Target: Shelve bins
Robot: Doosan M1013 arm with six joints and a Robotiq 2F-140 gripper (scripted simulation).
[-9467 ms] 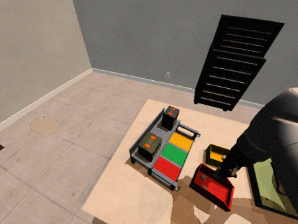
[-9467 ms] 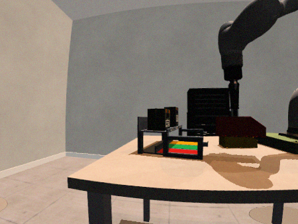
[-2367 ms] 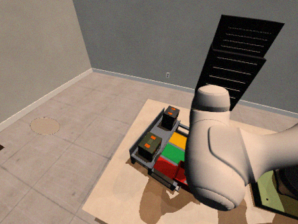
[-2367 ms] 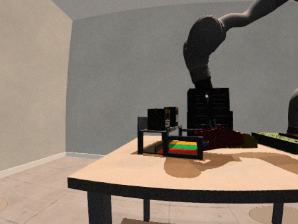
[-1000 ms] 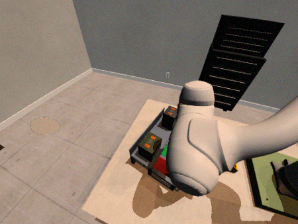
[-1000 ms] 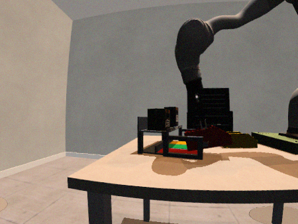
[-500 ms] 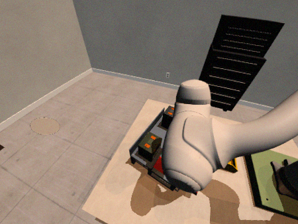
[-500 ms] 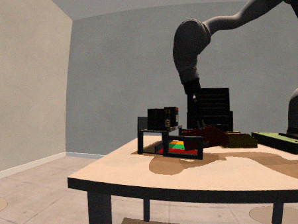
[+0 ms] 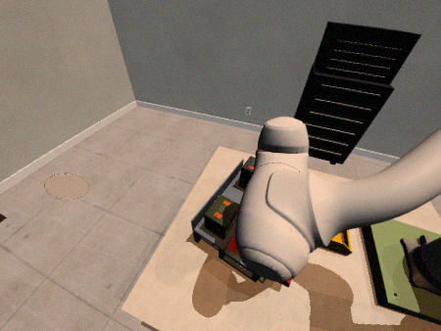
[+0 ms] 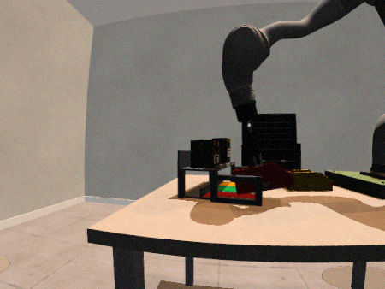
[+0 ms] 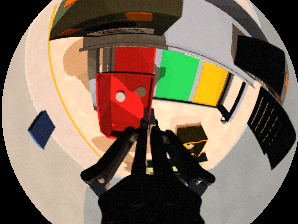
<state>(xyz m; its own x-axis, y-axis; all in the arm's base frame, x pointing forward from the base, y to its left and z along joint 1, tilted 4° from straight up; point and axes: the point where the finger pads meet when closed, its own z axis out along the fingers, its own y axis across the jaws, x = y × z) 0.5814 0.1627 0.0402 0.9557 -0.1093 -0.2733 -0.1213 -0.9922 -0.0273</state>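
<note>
My gripper is now 10 mm past the red bin, 50 mm to the right of it and 40 mm above it. The rest, counted from my hand: yellow bin: 210 mm behind, 160 mm to the right, 80 mm below; dark box: 150 mm ahead, 200 mm to the right, 50 mm above.
</note>
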